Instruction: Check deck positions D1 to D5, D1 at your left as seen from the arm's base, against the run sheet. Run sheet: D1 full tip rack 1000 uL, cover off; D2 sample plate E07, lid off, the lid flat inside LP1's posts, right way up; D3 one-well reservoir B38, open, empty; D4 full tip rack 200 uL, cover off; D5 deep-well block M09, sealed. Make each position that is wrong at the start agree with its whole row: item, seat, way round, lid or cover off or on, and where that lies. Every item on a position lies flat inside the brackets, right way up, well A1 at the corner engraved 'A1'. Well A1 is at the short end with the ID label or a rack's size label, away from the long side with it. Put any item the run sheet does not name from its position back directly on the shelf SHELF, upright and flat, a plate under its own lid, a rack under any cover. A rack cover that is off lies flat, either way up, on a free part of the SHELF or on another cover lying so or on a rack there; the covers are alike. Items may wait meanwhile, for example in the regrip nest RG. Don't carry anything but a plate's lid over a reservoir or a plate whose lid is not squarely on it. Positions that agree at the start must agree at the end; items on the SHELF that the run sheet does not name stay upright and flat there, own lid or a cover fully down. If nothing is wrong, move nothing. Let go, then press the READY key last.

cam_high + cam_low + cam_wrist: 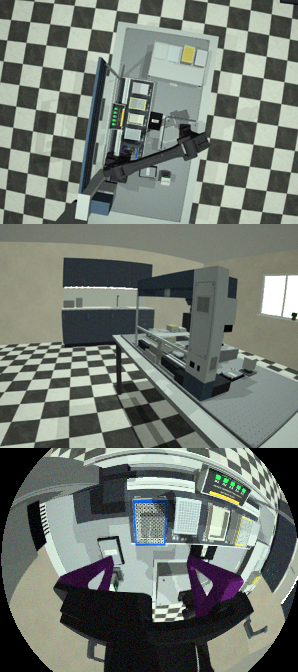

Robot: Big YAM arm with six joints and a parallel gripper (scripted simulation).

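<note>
The blue-framed tip rack lies 18 cm below my hand, 1 cm to the left of it and 1 cm ahead of it. Also, from my hand: cream reservoir 25 cm to the right, 24 cm below, 2 cm behind; clear plate 24 cm below, 12 cm to the right, 1 cm behind; gantry housing 21 cm to the left, 18 cm ahead, 3 cm below.
</note>
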